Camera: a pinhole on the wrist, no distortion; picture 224 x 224 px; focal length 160.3 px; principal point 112.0 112.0 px. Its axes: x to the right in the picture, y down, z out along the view. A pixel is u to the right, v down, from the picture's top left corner.
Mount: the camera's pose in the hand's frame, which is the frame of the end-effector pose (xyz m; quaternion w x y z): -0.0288 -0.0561 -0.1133 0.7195 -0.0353 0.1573 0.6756
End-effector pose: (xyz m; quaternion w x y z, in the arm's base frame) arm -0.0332 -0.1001 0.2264 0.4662 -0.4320 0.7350 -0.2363
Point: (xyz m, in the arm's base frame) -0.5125 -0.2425 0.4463
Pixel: behind the camera
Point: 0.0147 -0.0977 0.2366
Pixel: 99 127
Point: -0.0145 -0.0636 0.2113
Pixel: 151 141
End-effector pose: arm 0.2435 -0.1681 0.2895 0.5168 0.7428 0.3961 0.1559
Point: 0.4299 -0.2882 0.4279
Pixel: 212 128
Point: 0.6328 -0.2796 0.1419
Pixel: 105 74
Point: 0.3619 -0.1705 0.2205
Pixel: 104 63
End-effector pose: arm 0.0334 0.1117 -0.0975 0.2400 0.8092 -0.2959 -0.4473
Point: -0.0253 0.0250 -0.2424
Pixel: 97 51
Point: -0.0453 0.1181 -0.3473
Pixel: 20 60
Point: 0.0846 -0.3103 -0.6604
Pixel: outside the picture
